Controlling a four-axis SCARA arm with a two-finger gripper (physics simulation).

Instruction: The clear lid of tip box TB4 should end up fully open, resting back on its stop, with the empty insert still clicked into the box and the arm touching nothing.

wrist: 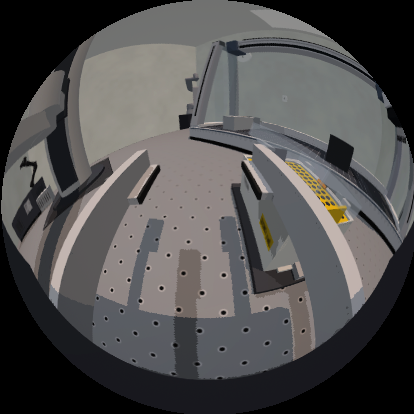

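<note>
Tip box TB4, pale grey with a yellow label, stands right of centre, partly hidden behind the right finger. Its yellow insert with rows of dark holes shows at the box top, beyond that finger; its seating cannot be made out fully. The clear lid shows as a faint see-through sheet above and beyond the insert; its exact angle is hard to tell. My gripper is shut with nothing held, its two fingers at their narrow stand with a gap between them. The right finger overlaps the box in view; contact cannot be judged.
A dark base lies under the box. A framed deck stands at the back right, with a black upright panel and a pale block. A thick column rises at the left, near a dark device. The tabletop has a hole grid.
</note>
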